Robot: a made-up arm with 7 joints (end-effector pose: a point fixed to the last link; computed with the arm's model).
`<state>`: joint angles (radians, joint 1 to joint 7).
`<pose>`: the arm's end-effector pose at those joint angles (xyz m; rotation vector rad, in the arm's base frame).
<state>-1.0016 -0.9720 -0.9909 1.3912 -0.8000 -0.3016 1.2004</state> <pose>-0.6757 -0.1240 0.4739 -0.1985 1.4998 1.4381</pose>
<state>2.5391 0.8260 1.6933 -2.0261 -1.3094 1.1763 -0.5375</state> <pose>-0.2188 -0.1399 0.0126 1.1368 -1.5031 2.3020</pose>
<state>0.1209 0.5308 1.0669 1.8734 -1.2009 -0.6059 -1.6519</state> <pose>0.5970 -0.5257 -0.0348 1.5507 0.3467 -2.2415</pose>
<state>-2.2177 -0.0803 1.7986 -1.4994 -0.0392 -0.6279 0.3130</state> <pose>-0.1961 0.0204 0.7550 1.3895 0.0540 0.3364</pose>
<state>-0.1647 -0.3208 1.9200 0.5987 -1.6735 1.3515 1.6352</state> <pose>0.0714 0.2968 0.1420 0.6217 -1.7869 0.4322</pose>
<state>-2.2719 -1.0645 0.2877 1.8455 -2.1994 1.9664 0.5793</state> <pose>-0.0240 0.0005 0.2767 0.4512 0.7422 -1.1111</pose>
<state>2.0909 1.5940 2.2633 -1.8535 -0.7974 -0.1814 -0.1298</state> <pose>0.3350 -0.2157 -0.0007 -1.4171 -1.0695 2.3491</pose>
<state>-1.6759 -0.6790 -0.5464 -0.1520 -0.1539 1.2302 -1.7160</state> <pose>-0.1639 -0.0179 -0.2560 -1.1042 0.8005 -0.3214</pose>
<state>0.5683 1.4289 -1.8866 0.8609 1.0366 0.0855 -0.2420</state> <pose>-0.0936 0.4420 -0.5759 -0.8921 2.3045 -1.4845</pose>
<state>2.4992 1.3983 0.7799 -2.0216 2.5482 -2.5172 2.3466</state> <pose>-0.2515 0.1595 0.6951 2.0518 -1.4866 -0.6636</pose>
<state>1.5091 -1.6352 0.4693 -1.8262 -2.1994 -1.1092 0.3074</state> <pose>0.1959 -0.8659 0.3247 2.8273 -0.8922 -0.6464</pose>
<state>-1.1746 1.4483 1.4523 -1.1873 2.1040 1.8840 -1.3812</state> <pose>-0.3913 0.0322 -0.3440 -1.2210 -0.5144 1.7057</pose>
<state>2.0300 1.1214 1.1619 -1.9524 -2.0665 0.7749 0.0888</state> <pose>-0.0870 -0.0550 -0.0784 -1.6011 1.4524 -1.9529</pose>
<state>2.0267 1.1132 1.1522 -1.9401 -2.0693 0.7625 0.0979</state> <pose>-0.0821 -0.0489 -0.0867 -1.5788 1.4581 -1.9393</pose>
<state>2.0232 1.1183 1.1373 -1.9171 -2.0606 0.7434 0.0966</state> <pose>-0.0756 -0.0270 -0.0983 -1.5361 1.4982 -1.9096</pose>
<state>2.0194 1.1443 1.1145 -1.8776 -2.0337 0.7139 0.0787</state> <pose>-0.0646 0.0198 -0.1134 -1.4592 1.5881 -1.8545</pose>
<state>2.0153 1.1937 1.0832 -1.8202 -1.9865 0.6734 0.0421</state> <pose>-0.0436 0.0946 -0.1276 -1.3375 1.7242 -1.7700</pose>
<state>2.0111 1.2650 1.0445 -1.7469 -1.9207 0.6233 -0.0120</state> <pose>-0.0048 0.1933 -0.1334 -1.1641 1.8877 -1.6573</pose>
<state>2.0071 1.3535 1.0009 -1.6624 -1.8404 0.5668 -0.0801</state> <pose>0.0582 0.3041 -0.1231 -0.9397 2.0510 -1.5242</pose>
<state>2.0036 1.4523 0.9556 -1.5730 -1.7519 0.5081 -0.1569</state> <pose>0.1462 0.4092 -0.0926 -0.6770 2.1877 -1.3840</pose>
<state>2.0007 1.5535 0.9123 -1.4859 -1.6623 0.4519 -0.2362</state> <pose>0.2513 0.4918 -0.0450 -0.3995 2.2824 -1.2523</pose>
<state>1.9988 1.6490 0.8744 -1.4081 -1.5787 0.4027 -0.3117</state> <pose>0.3587 0.5431 0.0109 -0.1359 2.3336 -1.1413</pose>
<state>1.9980 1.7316 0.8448 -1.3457 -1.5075 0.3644 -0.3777</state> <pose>0.4525 0.5655 0.0641 0.0866 2.3518 -1.0577</pose>
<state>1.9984 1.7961 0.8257 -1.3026 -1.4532 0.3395 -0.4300</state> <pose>0.5219 0.5691 0.1055 0.2492 2.3522 -1.0029</pose>
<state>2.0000 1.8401 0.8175 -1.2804 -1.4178 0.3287 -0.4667</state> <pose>0.5626 0.5656 0.1308 0.3440 2.3483 -0.9738</pose>
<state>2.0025 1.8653 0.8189 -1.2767 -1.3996 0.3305 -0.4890</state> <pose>0.5777 0.5621 0.1406 0.3772 2.3479 -0.9652</pose>
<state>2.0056 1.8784 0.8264 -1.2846 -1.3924 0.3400 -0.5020</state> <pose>0.5767 0.5601 0.1406 0.3715 2.3513 -0.9685</pose>
